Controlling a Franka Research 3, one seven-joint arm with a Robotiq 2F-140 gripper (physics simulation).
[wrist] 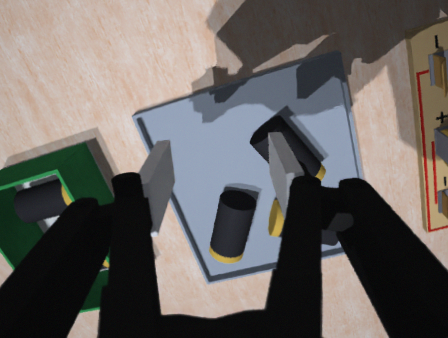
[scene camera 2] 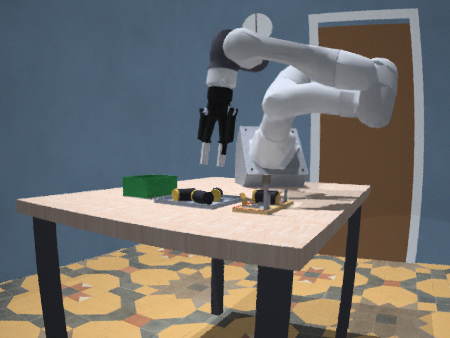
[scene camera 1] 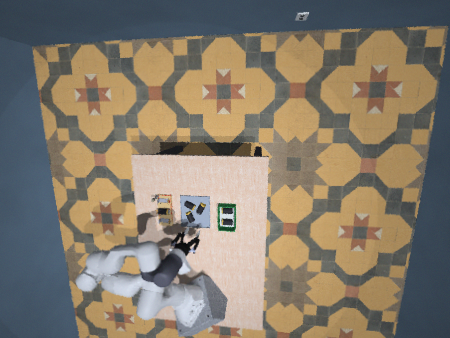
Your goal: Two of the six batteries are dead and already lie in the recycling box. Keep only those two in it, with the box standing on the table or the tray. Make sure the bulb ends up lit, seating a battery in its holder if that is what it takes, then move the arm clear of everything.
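Note:
My gripper (scene camera 1: 192,231) (scene camera 2: 212,165) (wrist: 220,157) is partly open and empty, pointing down above the tray's near side. The blue-grey tray (scene camera 1: 204,221) (wrist: 200,145) holds three black batteries with yellow ends; in the wrist view one (wrist: 232,225) shows between the fingers, well below them, and another (wrist: 300,150) is partly behind the right finger. The green recycling box (scene camera 1: 227,205) (scene camera 2: 150,186) stands upright on the table with two batteries (scene camera 1: 227,211) (scene camera 1: 227,222) inside. The yellow holder (scene camera 2: 250,207) (wrist: 422,50) has a battery (scene camera 1: 163,211) (scene camera 2: 265,196) in its middle bay. No bulb glow shows.
The holder, tray and box stand in a row on the wooden table (scene camera 1: 240,175) (scene camera 2: 100,210). A grey post (scene camera 2: 266,195) with a small brownish head rises at the holder. The arm's grey base (scene camera 1: 215,300) (scene camera 2: 245,155) stands on the table behind them.

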